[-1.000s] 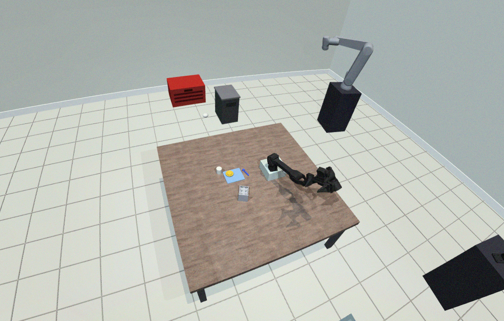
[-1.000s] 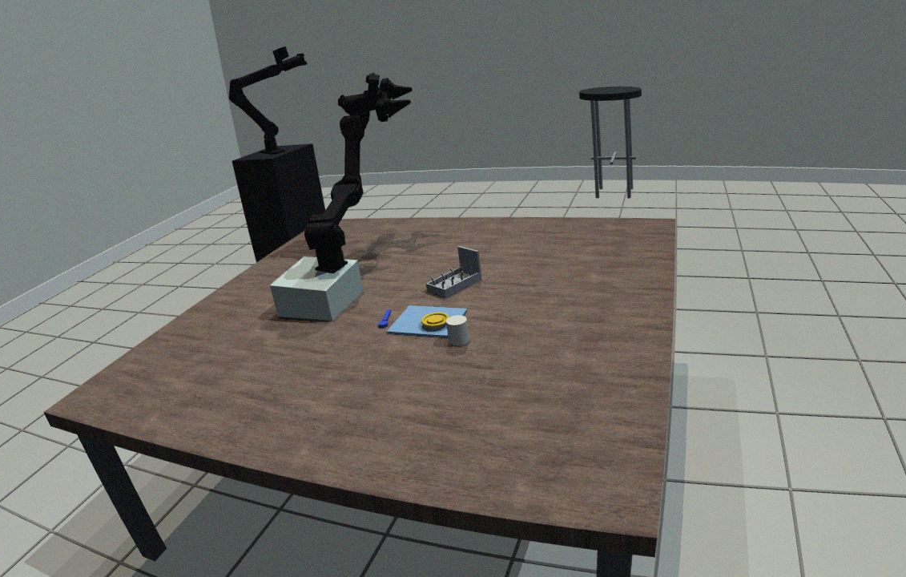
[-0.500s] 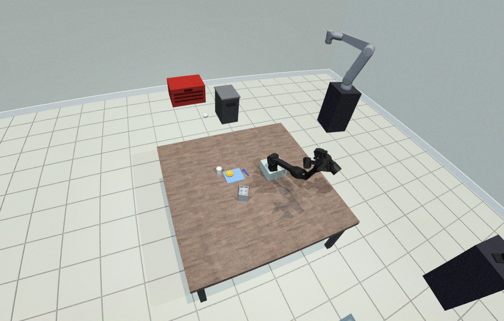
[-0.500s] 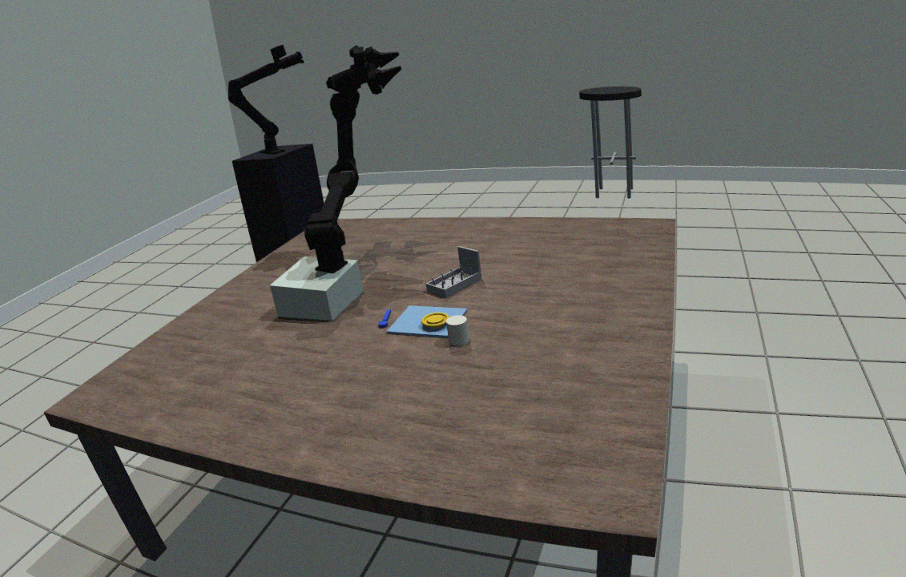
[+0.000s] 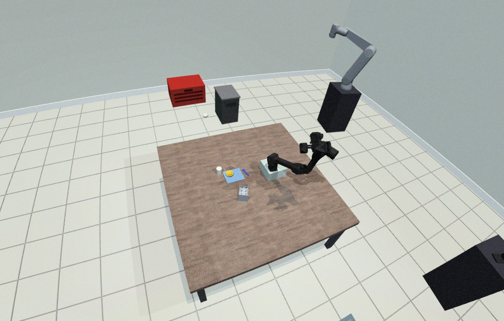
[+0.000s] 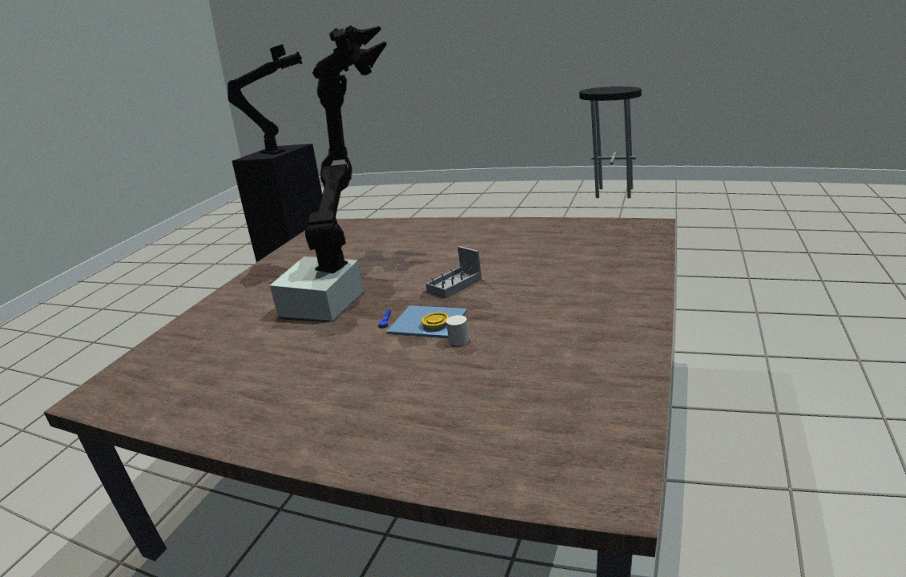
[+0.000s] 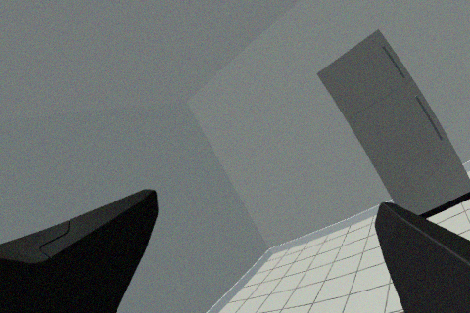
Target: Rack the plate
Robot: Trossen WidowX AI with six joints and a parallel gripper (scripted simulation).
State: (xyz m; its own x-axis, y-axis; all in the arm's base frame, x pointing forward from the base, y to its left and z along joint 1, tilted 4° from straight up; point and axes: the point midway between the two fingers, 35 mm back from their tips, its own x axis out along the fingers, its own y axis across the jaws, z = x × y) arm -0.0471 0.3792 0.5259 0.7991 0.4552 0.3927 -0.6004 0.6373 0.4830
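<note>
My gripper tip is now 630 mm above the yellow plate, 440 mm to the left of it and 330 mm short of it. Also, from my gripper tip: grey dish rack 620 mm below, 260 mm ahead, 230 mm to the right; blue mat 640 mm below, 420 mm to the right, 300 mm ahead; white cup 620 mm below, 480 mm to the right, 410 mm ahead.
</note>
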